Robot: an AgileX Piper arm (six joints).
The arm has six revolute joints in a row. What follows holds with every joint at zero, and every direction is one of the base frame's. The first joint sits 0.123 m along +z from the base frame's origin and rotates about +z. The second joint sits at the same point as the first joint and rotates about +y. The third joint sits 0.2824 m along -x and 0.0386 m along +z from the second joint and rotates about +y. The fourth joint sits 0.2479 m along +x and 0.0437 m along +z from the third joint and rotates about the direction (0.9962, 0, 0.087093). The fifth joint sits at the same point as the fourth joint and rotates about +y. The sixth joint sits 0.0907 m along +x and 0.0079 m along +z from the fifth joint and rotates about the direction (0.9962, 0, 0.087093). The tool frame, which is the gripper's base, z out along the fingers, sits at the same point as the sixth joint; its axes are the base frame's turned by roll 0, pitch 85.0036 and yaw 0 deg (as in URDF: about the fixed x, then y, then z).
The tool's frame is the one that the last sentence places.
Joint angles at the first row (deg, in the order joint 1, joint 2, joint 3, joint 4, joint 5, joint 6):
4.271, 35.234, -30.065, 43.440, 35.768, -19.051
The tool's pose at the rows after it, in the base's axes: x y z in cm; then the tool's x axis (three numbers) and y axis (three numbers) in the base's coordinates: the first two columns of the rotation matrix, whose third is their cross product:
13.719 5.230 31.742 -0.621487 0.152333 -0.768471 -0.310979 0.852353 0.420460
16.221 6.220 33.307 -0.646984 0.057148 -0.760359 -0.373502 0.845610 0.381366
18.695 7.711 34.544 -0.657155 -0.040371 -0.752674 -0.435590 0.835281 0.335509
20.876 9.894 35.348 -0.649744 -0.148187 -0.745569 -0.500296 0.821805 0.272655
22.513 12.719 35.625 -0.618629 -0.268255 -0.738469 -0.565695 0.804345 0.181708
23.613 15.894 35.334 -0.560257 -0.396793 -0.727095 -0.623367 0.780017 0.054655
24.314 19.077 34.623 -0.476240 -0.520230 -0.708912 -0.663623 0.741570 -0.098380
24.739 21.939 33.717 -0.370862 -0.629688 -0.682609 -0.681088 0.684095 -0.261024
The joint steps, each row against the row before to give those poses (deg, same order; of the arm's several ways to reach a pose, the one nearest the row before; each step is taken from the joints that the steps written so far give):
1.095, 8.050, -7.011, -0.691, 3.633, -3.044
2.399, 7.500, -7.071, -1.918, 2.429, -1.472
3.959, 7.075, -6.989, -3.736, 1.243, 0.573
5.592, 6.546, -6.573, -5.929, 0.221, 2.418
6.896, 5.882, -5.659, -8.586, -0.693, 4.094
7.425, 5.382, -4.466, -11.589, -1.296, 5.642
6.970, 4.987, -3.260, -13.583, -1.519, 6.551
5.779, 4.411, -2.077, -14.177, -1.556, 6.438

